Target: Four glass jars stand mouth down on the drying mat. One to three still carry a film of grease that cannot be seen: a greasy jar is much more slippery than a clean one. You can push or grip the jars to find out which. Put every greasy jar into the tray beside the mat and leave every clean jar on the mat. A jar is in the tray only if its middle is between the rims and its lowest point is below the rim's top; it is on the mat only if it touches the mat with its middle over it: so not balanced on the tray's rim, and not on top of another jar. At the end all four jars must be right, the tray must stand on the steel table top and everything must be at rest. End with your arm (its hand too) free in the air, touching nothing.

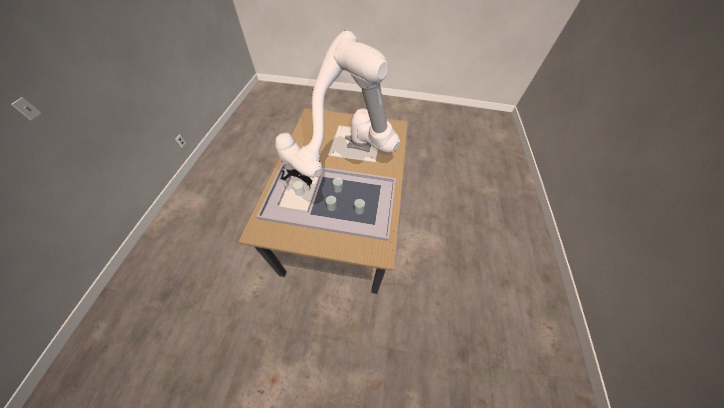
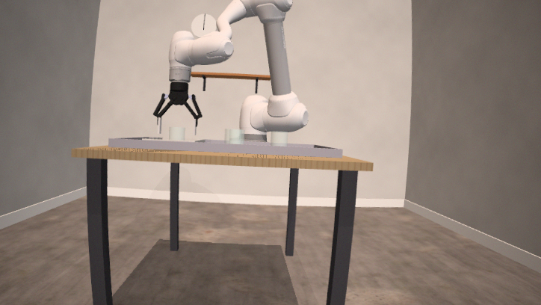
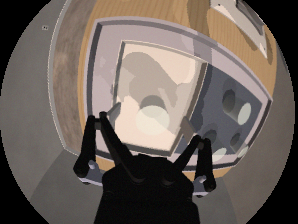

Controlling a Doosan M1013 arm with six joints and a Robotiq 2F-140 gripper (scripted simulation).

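Right now my hand is 50 mm above the cream tray. From my hand the other things lie so: dark drying mat 40 mm behind, 320 mm to the left, 60 mm below.
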